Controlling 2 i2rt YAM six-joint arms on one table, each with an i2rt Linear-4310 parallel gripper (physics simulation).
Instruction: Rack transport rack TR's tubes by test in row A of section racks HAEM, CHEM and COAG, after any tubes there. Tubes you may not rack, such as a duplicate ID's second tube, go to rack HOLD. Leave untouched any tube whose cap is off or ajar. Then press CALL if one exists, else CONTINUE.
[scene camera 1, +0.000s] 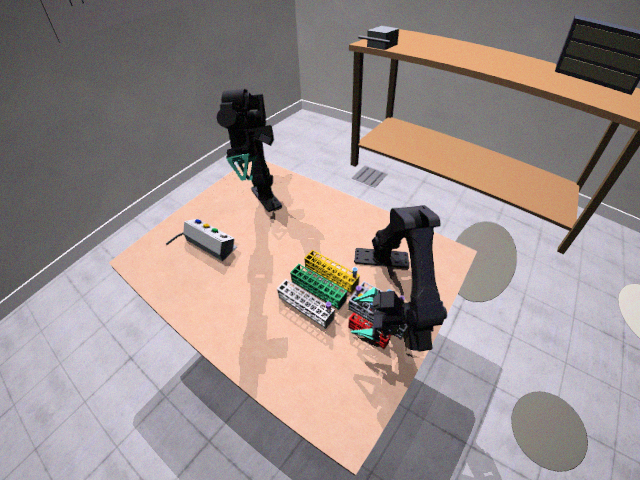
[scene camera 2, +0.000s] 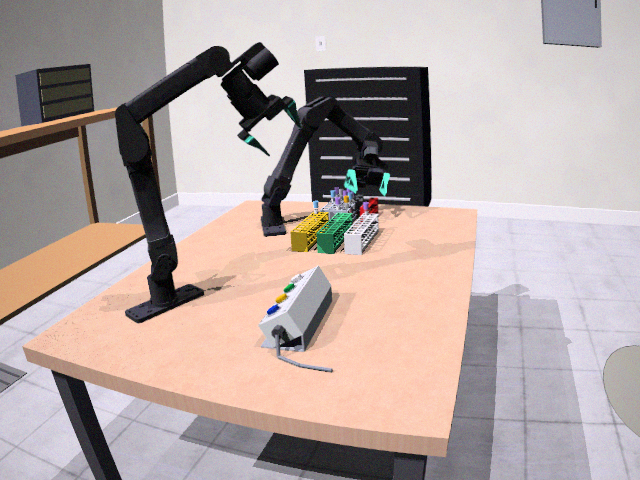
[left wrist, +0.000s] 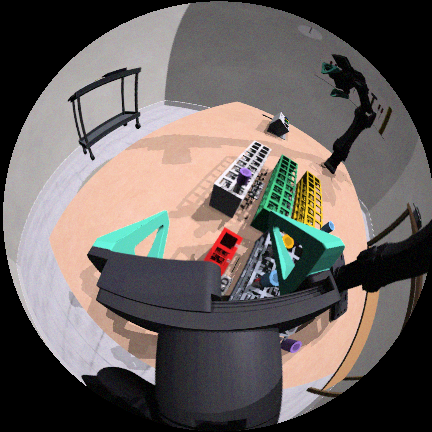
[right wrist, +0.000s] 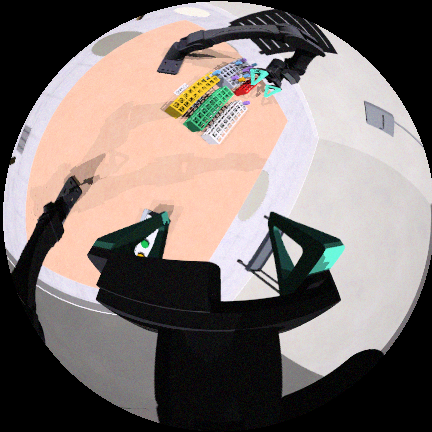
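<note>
My left gripper (scene camera 2: 371, 193), visible in scene camera 1 as well, there as the left gripper (scene camera 1: 353, 316), is open and empty. Open too, and holding nothing: my right gripper (scene camera 2: 284, 141), which is the right gripper (scene camera 1: 246, 180) in the other view. A grey button box (scene camera 2: 290, 324) is present.
</note>
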